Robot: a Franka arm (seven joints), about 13 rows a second.
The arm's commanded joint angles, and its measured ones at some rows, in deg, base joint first. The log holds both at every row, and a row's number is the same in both.
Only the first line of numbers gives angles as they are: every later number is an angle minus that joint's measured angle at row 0.
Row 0, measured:
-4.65 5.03 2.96 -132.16 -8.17 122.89 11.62
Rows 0 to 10, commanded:
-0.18 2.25 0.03 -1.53 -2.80 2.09 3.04
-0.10 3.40 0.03 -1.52 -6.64 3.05 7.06
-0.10 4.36 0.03 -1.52 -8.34 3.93 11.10
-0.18 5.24 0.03 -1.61 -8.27 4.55 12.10
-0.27 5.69 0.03 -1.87 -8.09 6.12 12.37
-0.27 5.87 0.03 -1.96 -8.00 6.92 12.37
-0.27 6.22 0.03 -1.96 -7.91 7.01 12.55
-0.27 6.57 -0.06 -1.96 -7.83 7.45 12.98
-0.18 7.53 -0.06 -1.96 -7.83 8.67 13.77
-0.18 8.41 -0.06 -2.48 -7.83 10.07 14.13
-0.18 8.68 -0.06 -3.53 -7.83 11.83 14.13
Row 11, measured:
-0.02 7.95 -0.05 -1.60 -6.77 8.47 12.63
